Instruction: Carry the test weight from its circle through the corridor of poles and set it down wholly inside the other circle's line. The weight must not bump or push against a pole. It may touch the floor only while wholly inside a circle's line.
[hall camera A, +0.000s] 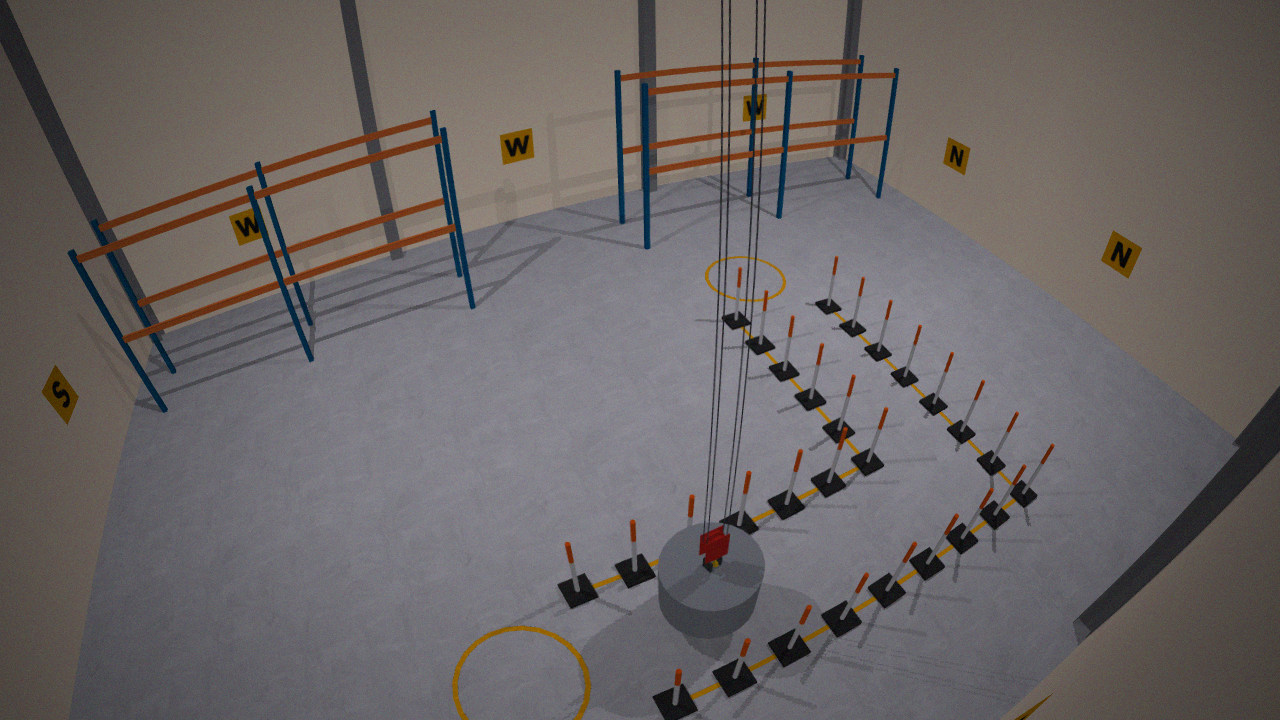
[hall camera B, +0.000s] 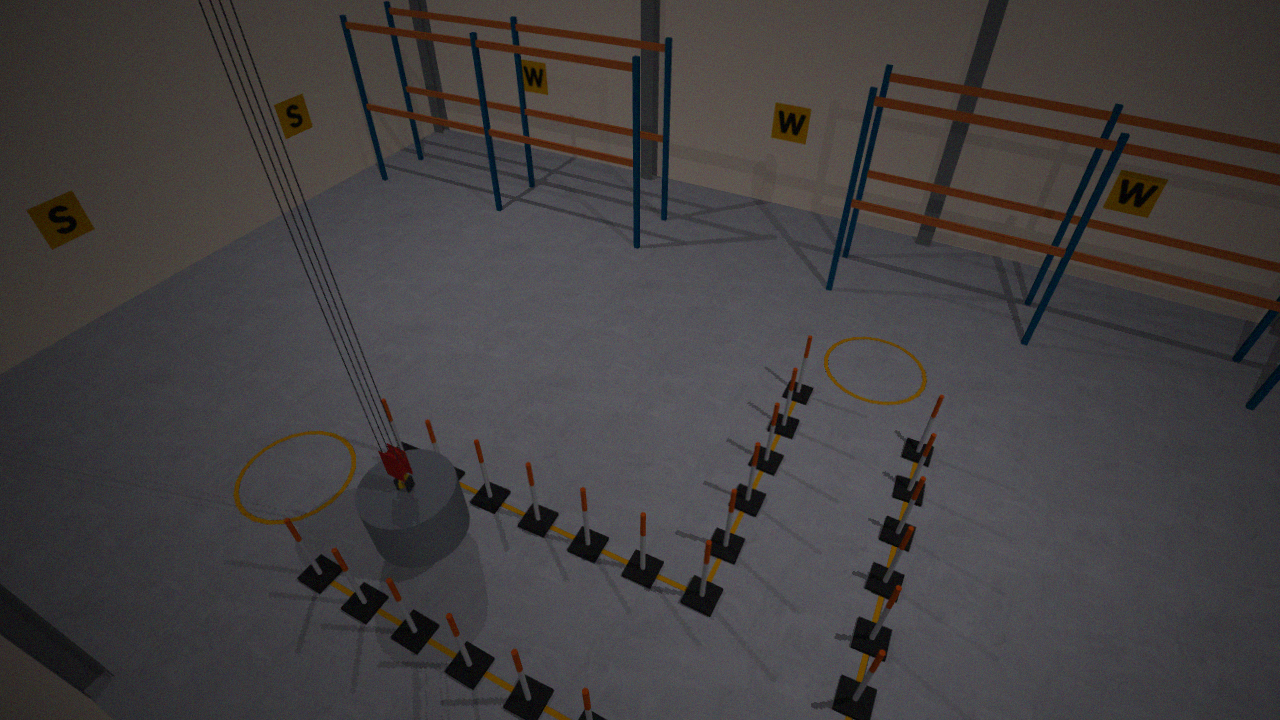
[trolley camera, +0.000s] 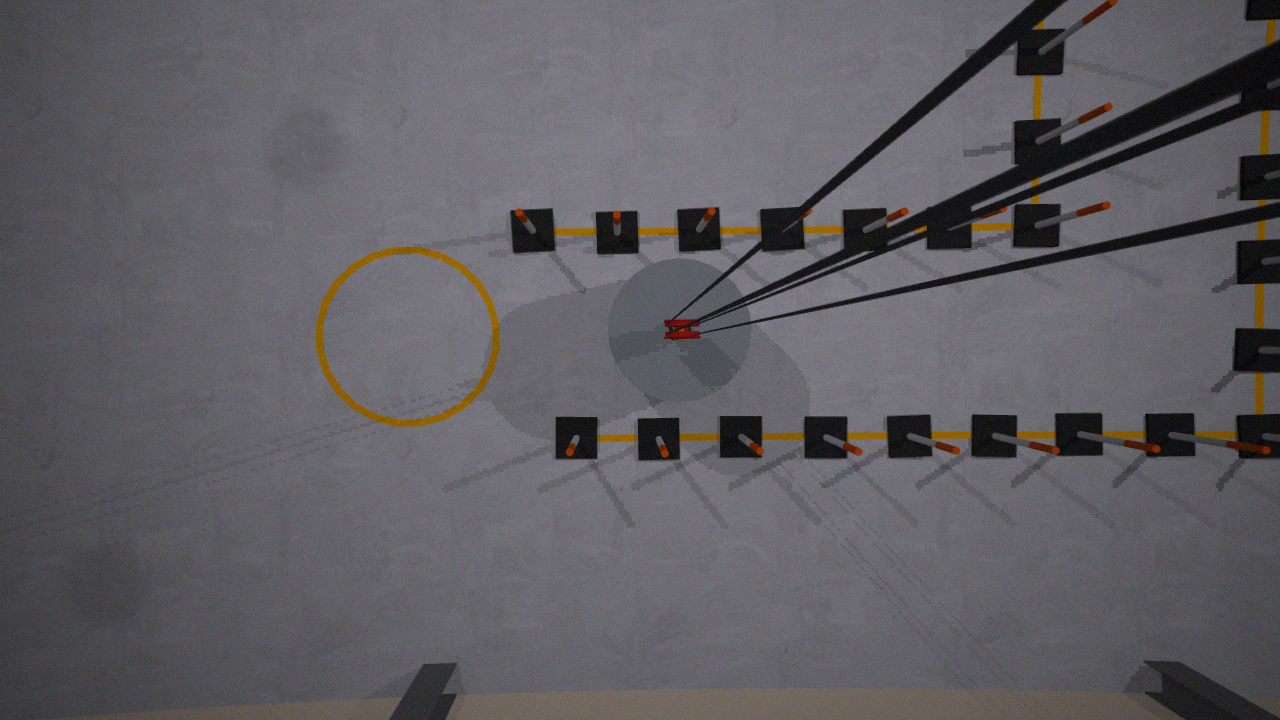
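Note:
The test weight (hall camera A: 711, 595) (hall camera B: 416, 519) (trolley camera: 680, 371), a grey cylinder, hangs upright above the floor between the two pole rows near the corridor's end. My gripper, the red hook block (hall camera A: 713, 546) (hall camera B: 396, 463) (trolley camera: 681, 328), is shut on it. In the trolley view the weight is nearer the upper row, with a narrow gap to its bases, than the lower row. It hides one pole's foot in hall camera A. The near yellow circle (hall camera A: 455, 685) (hall camera B: 313, 433) (trolley camera: 318, 336) lies outside this end, left of the weight. The other circle (hall camera A: 785, 280) (hall camera B: 866, 338) lies beyond the corridor's far end.
Orange-tipped poles (hall camera A: 633, 546) (hall camera B: 482, 470) on black bases line both corridor sides, which bend at a corner. Two blue and orange racks stand along the W wall: one has a post (hall camera A: 644, 170) near the far circle, the other a post (hall camera B: 636, 152) towards the S wall.

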